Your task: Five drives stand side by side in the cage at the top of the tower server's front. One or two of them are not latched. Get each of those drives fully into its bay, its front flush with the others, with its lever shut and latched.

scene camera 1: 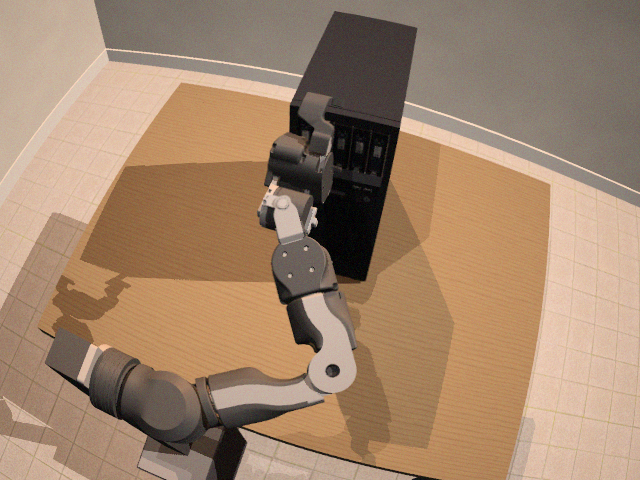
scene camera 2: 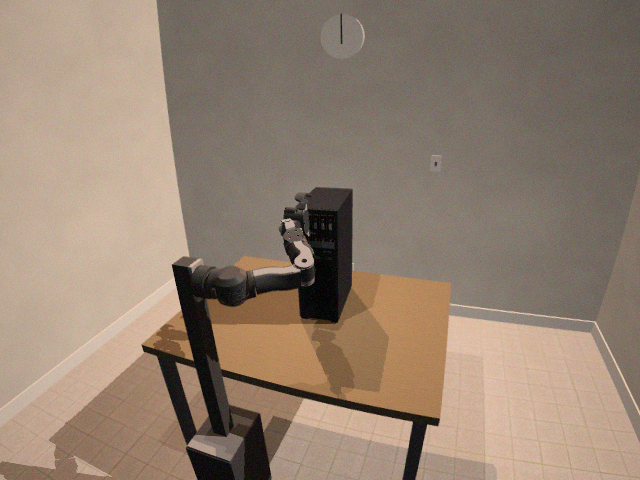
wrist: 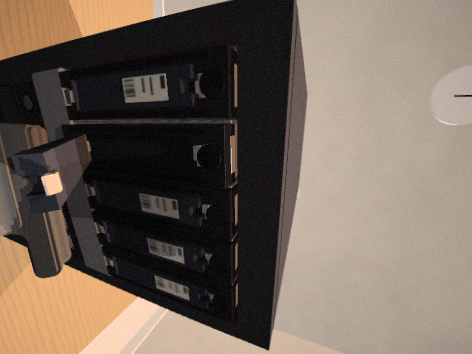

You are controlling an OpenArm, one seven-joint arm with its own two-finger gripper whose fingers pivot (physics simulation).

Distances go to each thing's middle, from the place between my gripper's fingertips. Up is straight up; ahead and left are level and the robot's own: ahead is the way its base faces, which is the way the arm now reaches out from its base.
Labels:
Now: the drive lever (wrist: 69,156) 1 cm ahead of my hand, 1 cm to the left of it and 8 cm below it. Also, from my hand: black tower server (scene camera 1: 366,62): 20 cm ahead, 1 cm to the right, 25 cm below.

